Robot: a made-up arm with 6 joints. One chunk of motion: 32 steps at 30 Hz.
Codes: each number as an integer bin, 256 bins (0 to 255) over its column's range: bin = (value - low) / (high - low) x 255, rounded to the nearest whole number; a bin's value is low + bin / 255 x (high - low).
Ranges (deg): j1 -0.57..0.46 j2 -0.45..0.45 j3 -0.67..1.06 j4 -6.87..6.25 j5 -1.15..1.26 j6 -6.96..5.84
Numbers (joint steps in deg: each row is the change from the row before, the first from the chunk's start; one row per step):
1: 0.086 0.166 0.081 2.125 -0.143 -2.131
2: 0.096 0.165 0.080 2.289 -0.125 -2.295
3: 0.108 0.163 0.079 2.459 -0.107 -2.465
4: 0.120 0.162 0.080 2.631 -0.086 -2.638
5: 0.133 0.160 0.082 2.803 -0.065 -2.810
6: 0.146 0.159 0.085 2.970 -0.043 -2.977
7: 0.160 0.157 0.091 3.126 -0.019 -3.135
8: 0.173 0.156 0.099 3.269 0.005 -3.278
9: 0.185 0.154 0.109 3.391 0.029 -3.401
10: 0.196 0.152 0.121 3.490 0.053 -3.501
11: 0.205 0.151 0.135 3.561 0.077 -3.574
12: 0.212 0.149 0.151 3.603 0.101 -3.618
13: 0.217 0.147 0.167 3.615 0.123 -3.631
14: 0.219 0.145 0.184 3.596 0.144 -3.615
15: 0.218 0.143 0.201 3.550 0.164 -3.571
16: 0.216 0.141 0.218 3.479 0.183 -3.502
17: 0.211 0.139 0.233 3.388 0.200 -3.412
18: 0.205 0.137 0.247 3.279 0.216 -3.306
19: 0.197 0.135 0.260 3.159 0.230 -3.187
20: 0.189 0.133 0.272 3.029 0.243 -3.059
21: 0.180 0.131 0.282 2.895 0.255 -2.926
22: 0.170 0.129 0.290 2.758 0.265 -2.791
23: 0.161 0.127 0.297 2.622 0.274 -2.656
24: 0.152 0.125 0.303 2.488 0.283 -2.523
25: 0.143 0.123 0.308 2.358 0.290 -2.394
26: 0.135 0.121 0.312 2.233 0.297 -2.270
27: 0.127 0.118 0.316 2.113 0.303 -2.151
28: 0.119 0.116 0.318 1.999 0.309 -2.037
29: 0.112 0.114 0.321 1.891 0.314 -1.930
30: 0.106 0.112 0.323 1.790 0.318 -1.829
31: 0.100 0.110 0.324 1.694 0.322 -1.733
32: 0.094 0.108 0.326 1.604 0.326 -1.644
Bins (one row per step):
1: 162 175 111 175 107 96
2: 165 174 111 178 108 93
3: 168 174 110 181 110 90
4: 171 173 111 185 113 86
5: 174 173 111 188 115 83
6: 177 173 111 191 117 79
7: 181 172 112 194 120 76
8: 184 172 113 197 122 73
9: 187 171 115 199 125 71
10: 190 171 117 201 127 69
11: 192 170 119 203 130 67
12: 194 170 121 204 132 67
13: 195 169 123 204 135 66
14: 195 169 126 203 137 67
15: 195 168 128 203 139 68
16: 195 167 131 201 141 69
17: 193 167 133 199 143 71
18: 192 166 135 197 145 73
19: 190 166 137 195 146 75
20: 188 165 139 192 147 78
21: 186 165 140 190 149 80
22: 183 164 142 187 150 83
23: 181 163 143 184 151 86
24: 179 163 143 182 152 88
25: 177 162 144 179 152 91
26: 175 162 145 177 153 93
27: 173 161 145 175 154 96
28: 171 160 146 172 154 98
29: 169 160 146 170 155 100
30: 167 159 146 168 155 102
31: 166 159 147 166 156 104
32: 164 158 147 165 156 106

